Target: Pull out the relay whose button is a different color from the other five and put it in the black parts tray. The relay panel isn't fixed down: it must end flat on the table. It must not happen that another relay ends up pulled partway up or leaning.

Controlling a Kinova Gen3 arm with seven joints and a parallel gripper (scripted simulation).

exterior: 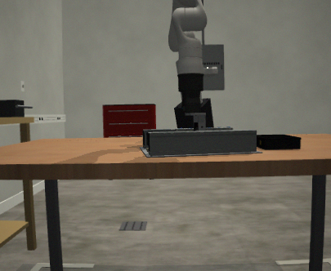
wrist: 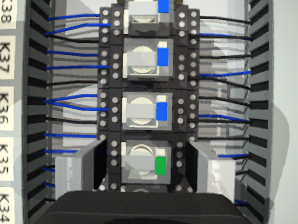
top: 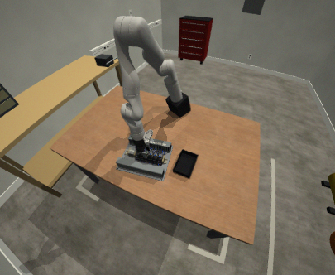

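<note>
Right now my hand is 1 cm to the left of the grey relay panel and 3 cm above it. The rest, counted from my hand: black parts tray: 3 cm behind, 25 cm to the left, 5 cm below.
</note>
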